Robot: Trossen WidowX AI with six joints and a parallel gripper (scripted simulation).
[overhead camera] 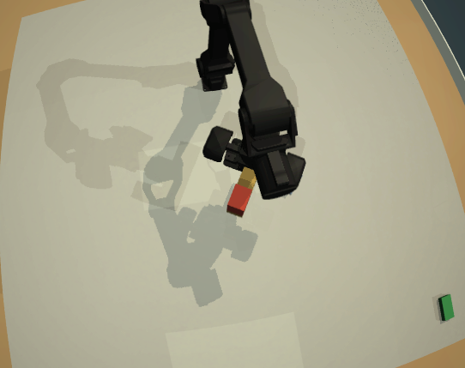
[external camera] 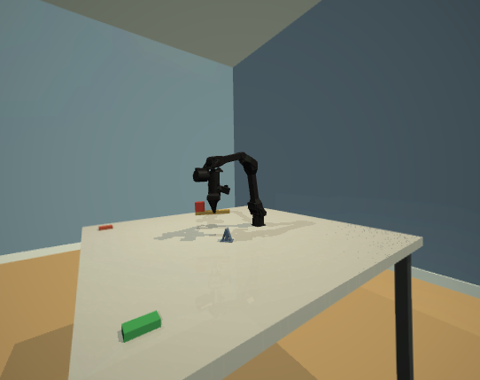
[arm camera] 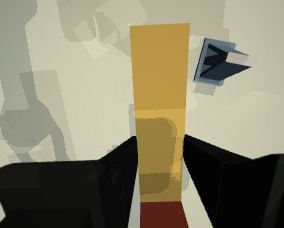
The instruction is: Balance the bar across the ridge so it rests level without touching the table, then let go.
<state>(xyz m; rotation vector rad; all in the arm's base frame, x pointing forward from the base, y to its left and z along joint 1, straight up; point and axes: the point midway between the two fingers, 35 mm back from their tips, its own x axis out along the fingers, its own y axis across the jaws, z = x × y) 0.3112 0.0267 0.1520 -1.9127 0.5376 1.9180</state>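
The small blue ridge is 110 mm to the left of my gripper tip and 90 mm below it. Also, from my gripper tip: small flat red piece: 530 mm to the right, 430 mm ahead, 110 mm below; green block: 470 mm to the left, 430 mm ahead, 110 mm below.
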